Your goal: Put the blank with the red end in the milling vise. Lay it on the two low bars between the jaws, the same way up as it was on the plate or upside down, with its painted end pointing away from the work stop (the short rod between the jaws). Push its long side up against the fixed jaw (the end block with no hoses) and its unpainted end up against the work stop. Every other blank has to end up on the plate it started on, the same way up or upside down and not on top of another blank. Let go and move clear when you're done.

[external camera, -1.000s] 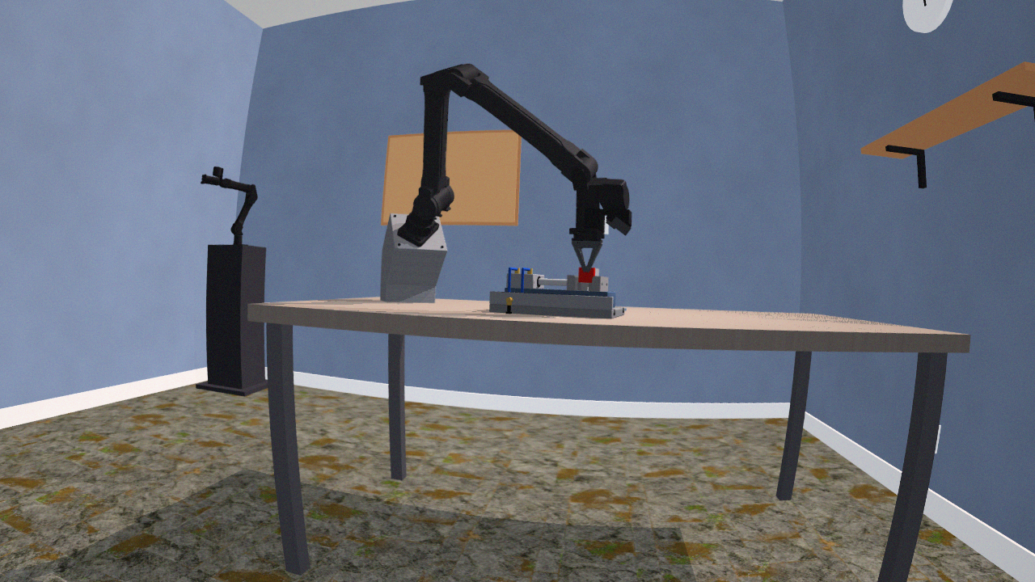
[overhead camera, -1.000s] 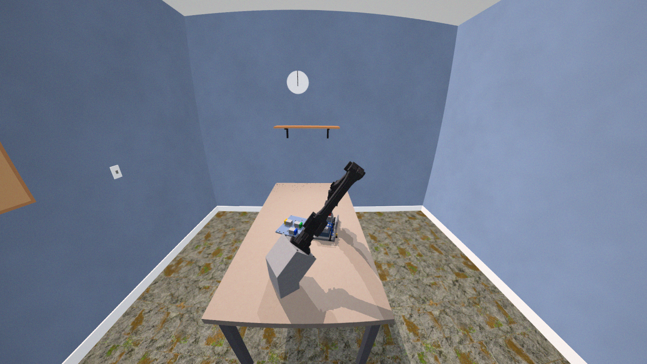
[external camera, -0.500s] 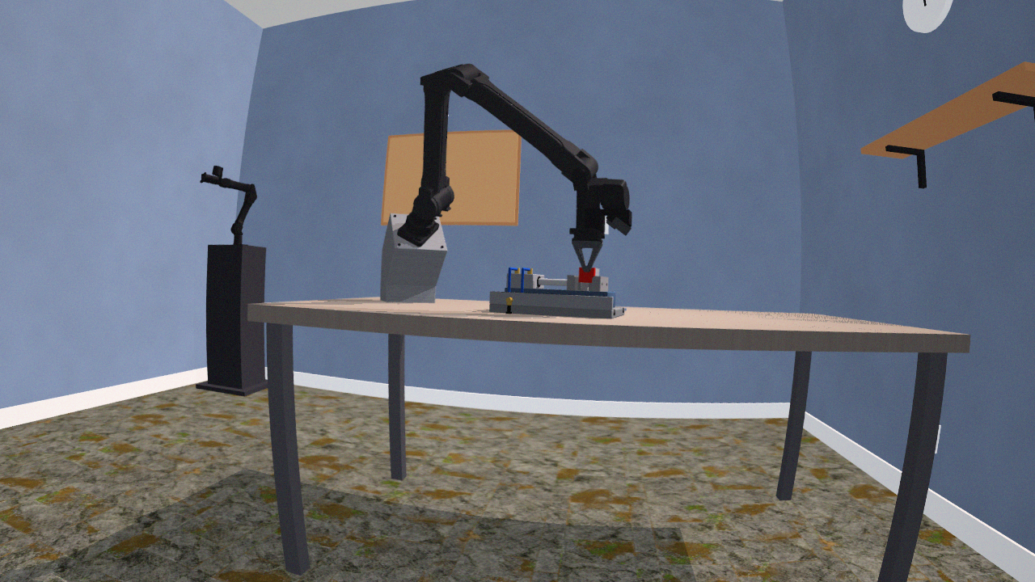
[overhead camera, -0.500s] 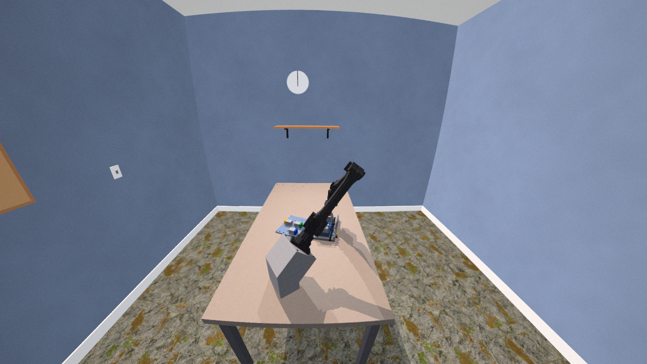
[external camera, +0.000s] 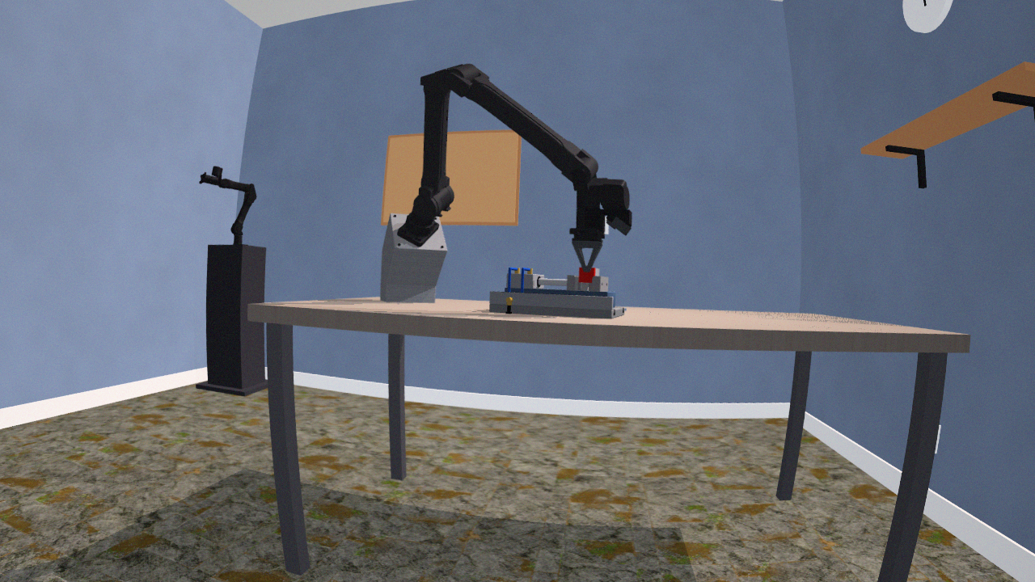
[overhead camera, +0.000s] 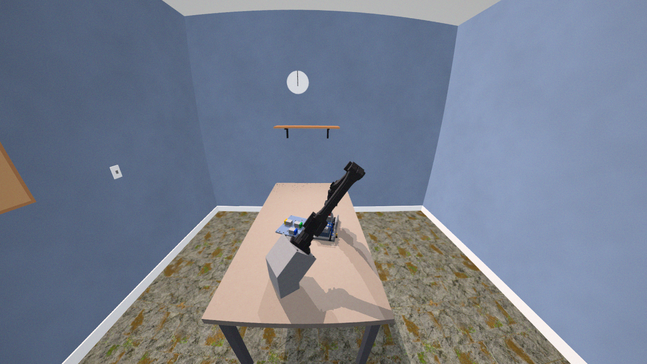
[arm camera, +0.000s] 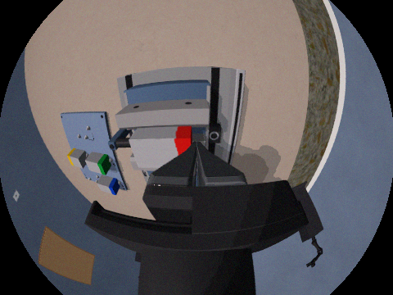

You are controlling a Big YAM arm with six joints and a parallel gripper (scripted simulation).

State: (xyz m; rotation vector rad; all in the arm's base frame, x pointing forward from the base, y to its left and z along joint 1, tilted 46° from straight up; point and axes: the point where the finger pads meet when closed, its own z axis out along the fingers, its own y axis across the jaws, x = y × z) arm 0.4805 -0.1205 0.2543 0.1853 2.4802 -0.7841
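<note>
The work stop is 2 cm ahead of my hand, 8 cm to the left of it and 2 cm below it. Also, from my hand: green-ended blank: 2 cm behind, 27 cm to the left, 9 cm below; blue plate: 31 cm to the left, 11 cm below; vise: 6 cm behind, 6 cm to the left, 7 cm below.
</note>
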